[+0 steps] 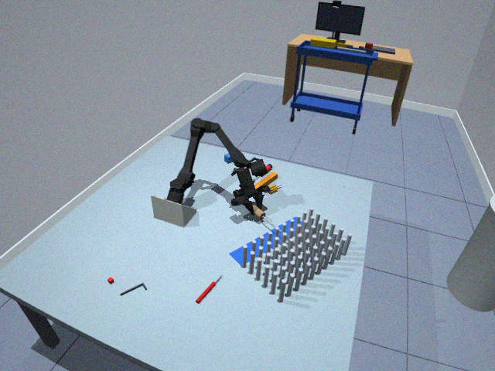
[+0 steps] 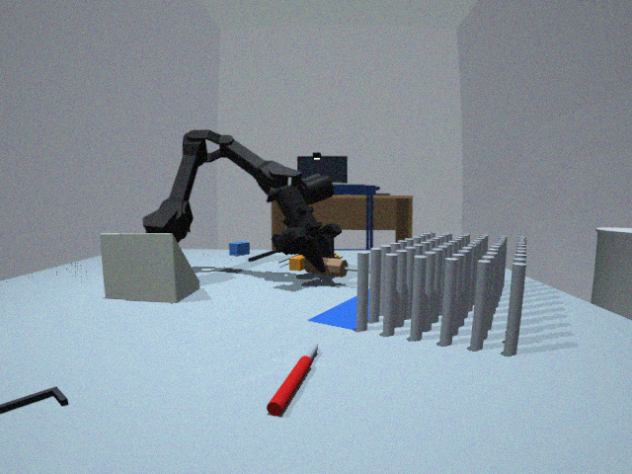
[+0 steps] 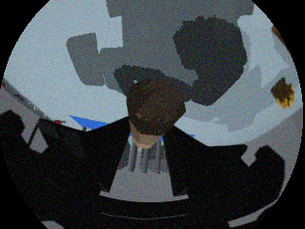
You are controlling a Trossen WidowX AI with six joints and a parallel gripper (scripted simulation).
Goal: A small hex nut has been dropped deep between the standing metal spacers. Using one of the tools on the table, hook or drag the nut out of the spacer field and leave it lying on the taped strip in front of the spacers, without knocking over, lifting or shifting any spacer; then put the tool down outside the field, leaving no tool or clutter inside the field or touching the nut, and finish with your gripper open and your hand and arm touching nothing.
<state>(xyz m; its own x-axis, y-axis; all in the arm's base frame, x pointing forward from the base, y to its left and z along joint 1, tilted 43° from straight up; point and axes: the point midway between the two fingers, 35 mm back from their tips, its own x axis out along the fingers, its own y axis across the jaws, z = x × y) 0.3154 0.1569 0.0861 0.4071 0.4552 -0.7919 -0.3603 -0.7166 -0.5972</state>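
My gripper tip is now 120 mm short of the blue taped strip, 90 mm to the left of it and 30 mm above it. Also, from my gripper tip: orange block: 240 mm to the left, 90 mm behind, 10 mm below; red-handled screwdriver: 410 mm to the right, 40 mm ahead, 20 mm below; pick tool: 90 mm ahead, 40 mm to the right.
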